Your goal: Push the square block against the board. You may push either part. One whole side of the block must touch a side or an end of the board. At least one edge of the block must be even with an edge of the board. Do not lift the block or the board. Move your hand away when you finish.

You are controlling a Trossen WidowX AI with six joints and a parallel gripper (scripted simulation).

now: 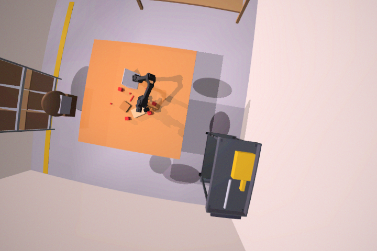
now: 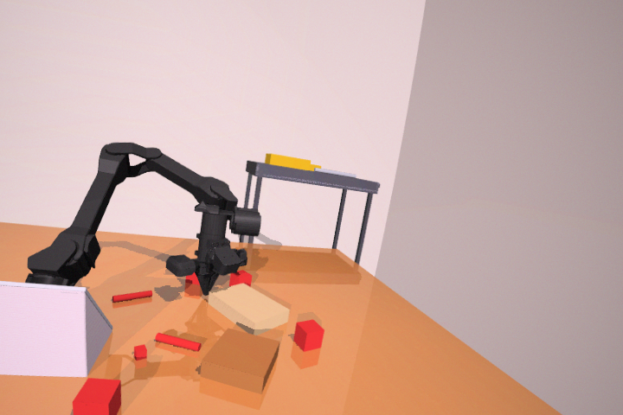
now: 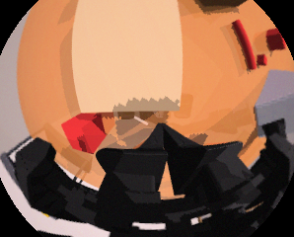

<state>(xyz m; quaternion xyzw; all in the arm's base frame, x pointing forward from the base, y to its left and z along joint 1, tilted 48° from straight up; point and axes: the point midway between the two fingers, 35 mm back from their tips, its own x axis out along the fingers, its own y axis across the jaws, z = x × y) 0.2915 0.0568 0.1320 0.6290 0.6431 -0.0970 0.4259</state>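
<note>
Now: gripper tip 8 cm to the left of the pale board, 8 cm short of it and 1 cm below it. From my gripper tip the other things lie so: brown square block 25 cm to the right, 3 cm ahead, 1 cm above.
</note>
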